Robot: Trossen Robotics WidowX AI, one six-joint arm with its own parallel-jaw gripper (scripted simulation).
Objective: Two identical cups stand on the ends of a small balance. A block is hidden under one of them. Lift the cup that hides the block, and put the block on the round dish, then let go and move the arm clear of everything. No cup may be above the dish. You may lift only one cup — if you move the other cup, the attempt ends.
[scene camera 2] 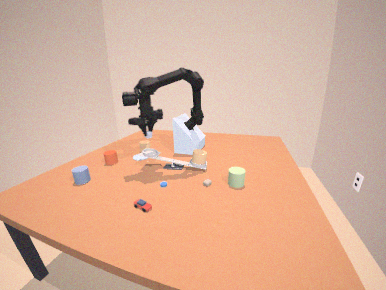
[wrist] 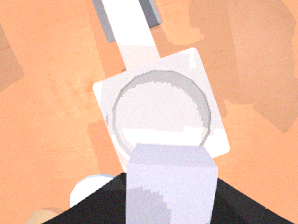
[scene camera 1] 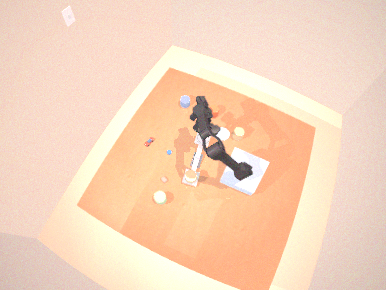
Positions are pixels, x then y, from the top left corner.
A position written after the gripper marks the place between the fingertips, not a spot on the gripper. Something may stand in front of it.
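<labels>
A pale lavender block is being carried by the gripper (wrist: 168,184).
</labels>
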